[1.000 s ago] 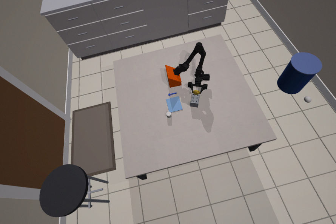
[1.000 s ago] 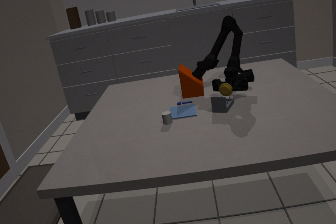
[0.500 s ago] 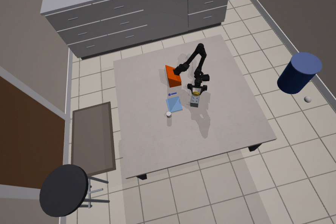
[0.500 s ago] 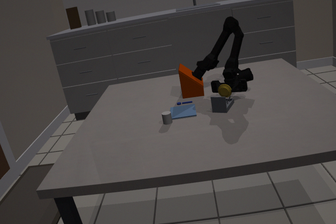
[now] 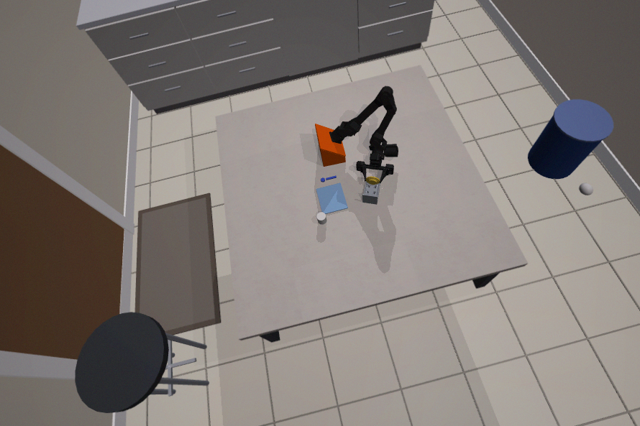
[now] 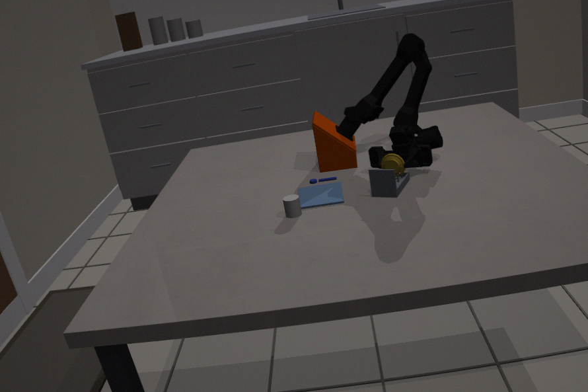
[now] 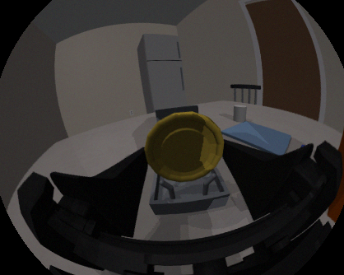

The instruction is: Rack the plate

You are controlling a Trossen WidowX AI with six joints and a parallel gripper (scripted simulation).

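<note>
The yellow plate lies 1 cm behind my gripper tip. From my gripper tip the other things lie so: grey dish rack (2 cm ahead, 1 cm to the right, 3 cm below); blue utensil (11 cm behind, 21 cm to the right, 5 cm below); light blue flat pad (22 cm to the right, 5 cm below).
</note>
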